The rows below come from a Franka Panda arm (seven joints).
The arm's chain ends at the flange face. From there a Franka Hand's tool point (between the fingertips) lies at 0.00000 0.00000 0.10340 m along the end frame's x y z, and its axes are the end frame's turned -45 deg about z.
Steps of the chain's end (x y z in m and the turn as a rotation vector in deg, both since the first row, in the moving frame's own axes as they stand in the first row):
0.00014, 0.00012, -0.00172, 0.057, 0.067, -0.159
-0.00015, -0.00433, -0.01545, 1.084, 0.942, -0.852
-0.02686, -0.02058, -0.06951, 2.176, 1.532, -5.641
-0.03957, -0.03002, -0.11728, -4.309, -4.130, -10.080
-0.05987, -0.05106, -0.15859, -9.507, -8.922, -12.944
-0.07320, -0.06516, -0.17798, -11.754, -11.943, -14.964
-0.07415, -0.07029, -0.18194, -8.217, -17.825, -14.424
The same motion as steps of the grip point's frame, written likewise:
0.00017, 0.00020, -0.00172, -0.007, 0.088, -0.159
0.00554, -0.00337, -0.01548, 0.100, 1.433, -0.852
0.00024, -0.03460, -0.06962, 0.455, 2.622, -5.641
-0.01743, -0.04804, -0.11784, -0.127, -5.967, -10.080
-0.02926, -0.07507, -0.16124, -0.414, -13.031, -12.944
-0.03519, -0.09417, -0.18235, 0.134, -16.756, -14.964
-0.03649, -0.10991, -0.18792, 6.794, -18.414, -14.424

